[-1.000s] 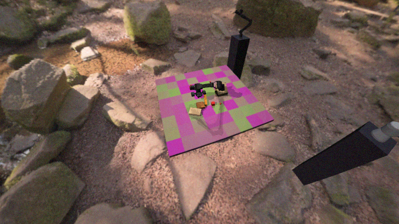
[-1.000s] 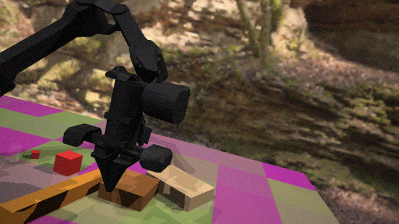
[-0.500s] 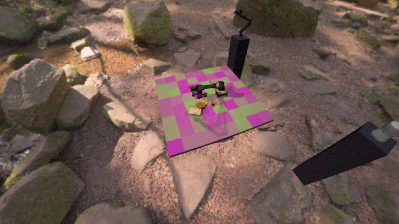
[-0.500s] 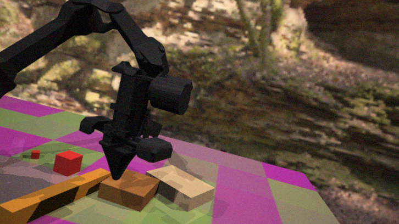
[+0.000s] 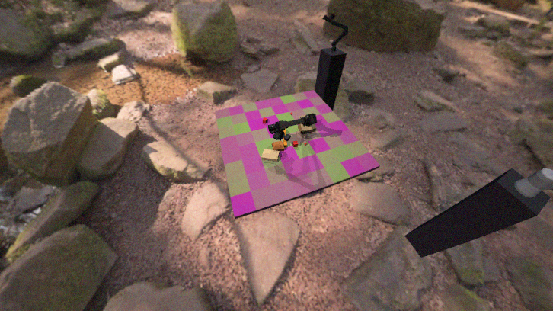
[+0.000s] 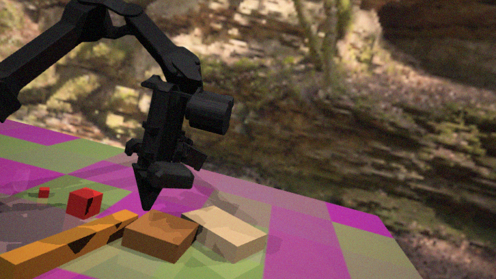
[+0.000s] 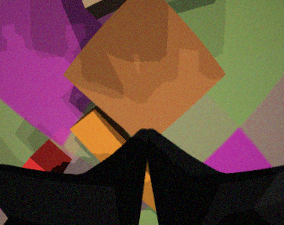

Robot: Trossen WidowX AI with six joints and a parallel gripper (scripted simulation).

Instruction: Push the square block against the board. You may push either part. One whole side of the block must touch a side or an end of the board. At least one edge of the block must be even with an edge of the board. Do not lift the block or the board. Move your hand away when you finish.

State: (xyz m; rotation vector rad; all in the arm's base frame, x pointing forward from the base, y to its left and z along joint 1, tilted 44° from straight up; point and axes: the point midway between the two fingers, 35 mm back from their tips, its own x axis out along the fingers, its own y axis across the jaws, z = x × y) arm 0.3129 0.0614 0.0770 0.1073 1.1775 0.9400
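Now: the square block 50 mm below my gripper tip, 30 mm ahead of it and 20 mm to the left of it. Also, from my gripper tip: orange board 70 mm behind, 60 mm to the right, 50 mm below; then tan rectangular block 130 mm ahead, 90 mm to the left, 50 mm below.
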